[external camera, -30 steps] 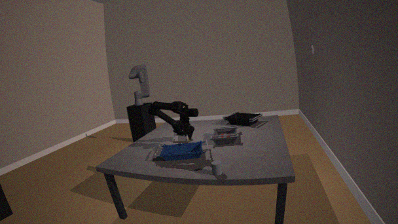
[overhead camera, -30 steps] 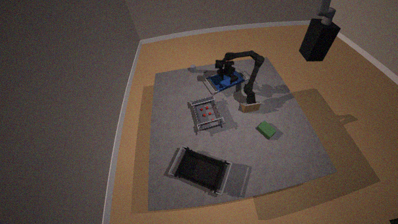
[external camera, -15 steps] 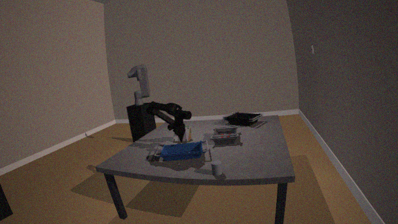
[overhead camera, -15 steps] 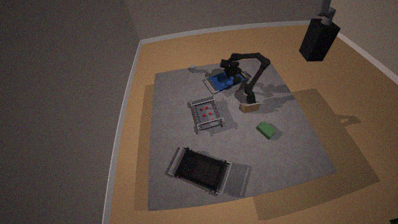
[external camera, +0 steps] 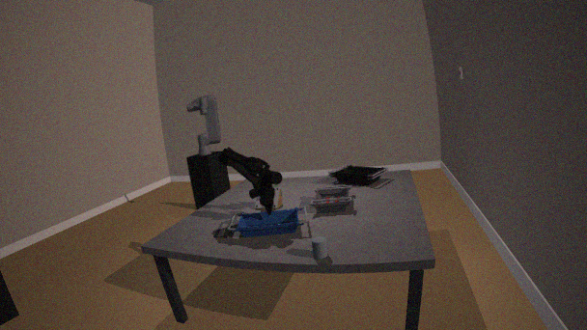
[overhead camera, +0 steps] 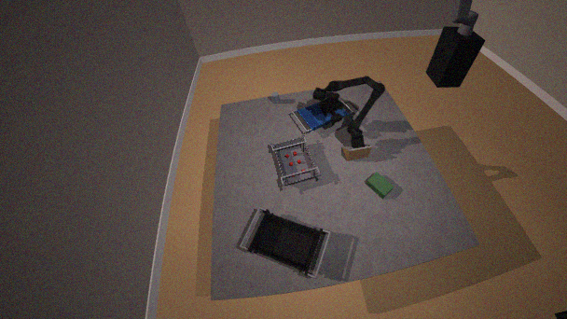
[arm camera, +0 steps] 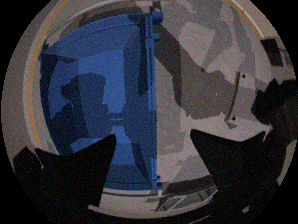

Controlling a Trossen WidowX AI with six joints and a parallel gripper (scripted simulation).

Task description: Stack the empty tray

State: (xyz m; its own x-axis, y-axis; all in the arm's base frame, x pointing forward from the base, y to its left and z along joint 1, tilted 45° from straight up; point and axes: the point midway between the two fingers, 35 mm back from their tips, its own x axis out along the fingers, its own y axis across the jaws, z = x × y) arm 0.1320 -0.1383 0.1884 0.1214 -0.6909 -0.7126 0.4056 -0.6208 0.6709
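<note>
My gripper tip is now 30 mm short of the blue tray, 80 mm to the left of it and 10 mm above it. The rest, counted from my gripper tip: green block (220 mm behind, 450 mm to the left, 40 mm below).
</note>
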